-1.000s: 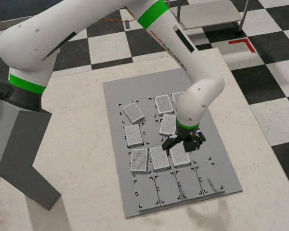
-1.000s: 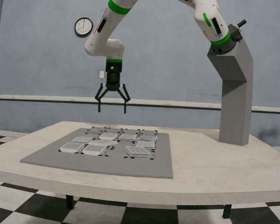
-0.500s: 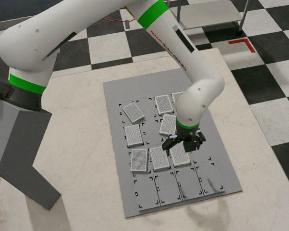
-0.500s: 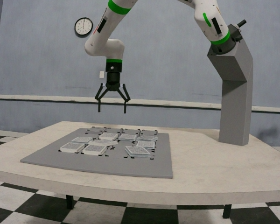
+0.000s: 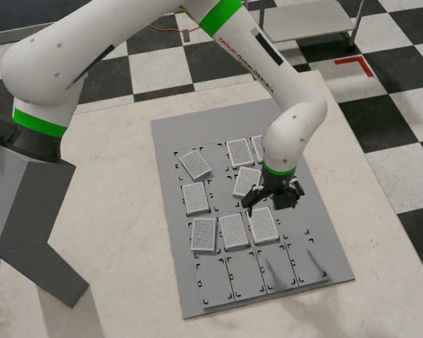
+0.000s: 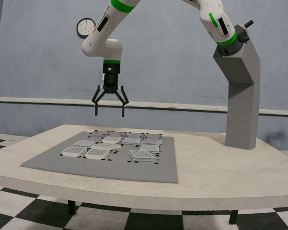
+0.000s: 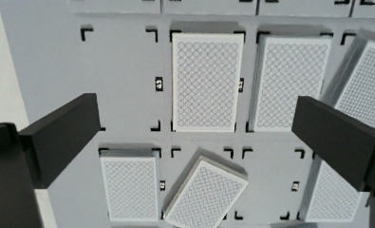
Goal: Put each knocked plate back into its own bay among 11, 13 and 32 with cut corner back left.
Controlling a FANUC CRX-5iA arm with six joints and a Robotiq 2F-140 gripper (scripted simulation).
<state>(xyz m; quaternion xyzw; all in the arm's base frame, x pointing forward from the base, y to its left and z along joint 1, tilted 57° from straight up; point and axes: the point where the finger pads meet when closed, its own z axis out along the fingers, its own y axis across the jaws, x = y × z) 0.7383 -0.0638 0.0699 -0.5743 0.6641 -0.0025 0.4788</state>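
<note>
The plate is 29 cm to the left of my hand, 25 cm behind it and 13 cm below it. Also, from my hand: bay label 21: 31 cm to the left, 22 cm behind, 14 cm below; then bay label 11: 33 cm behind, 29 cm to the left, 14 cm below.
</note>
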